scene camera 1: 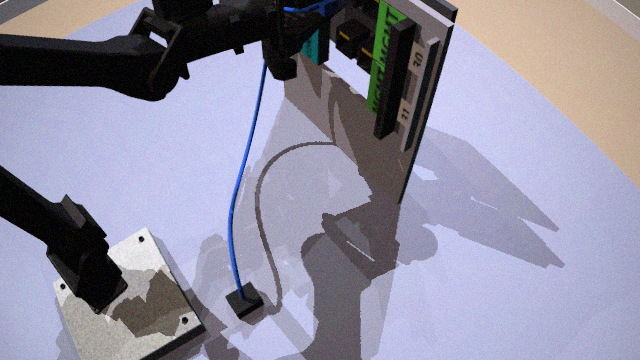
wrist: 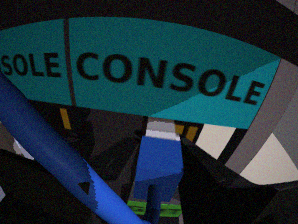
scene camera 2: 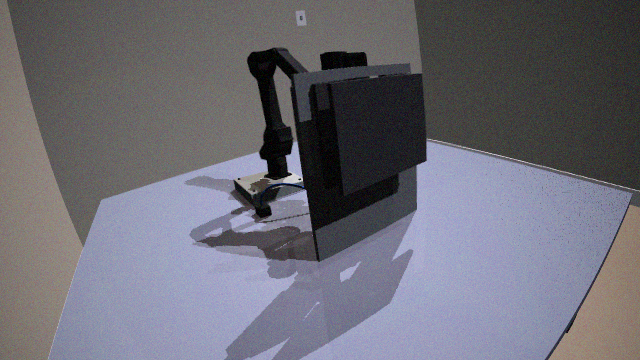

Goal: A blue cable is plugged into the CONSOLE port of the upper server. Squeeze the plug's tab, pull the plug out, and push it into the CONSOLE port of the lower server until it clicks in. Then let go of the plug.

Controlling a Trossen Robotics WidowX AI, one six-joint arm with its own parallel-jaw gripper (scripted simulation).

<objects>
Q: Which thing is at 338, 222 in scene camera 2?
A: An upright rack panel.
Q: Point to a black anchor block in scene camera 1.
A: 253, 301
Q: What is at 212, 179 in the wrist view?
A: My gripper.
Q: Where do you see an upright rack panel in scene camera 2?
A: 378, 124
</objects>
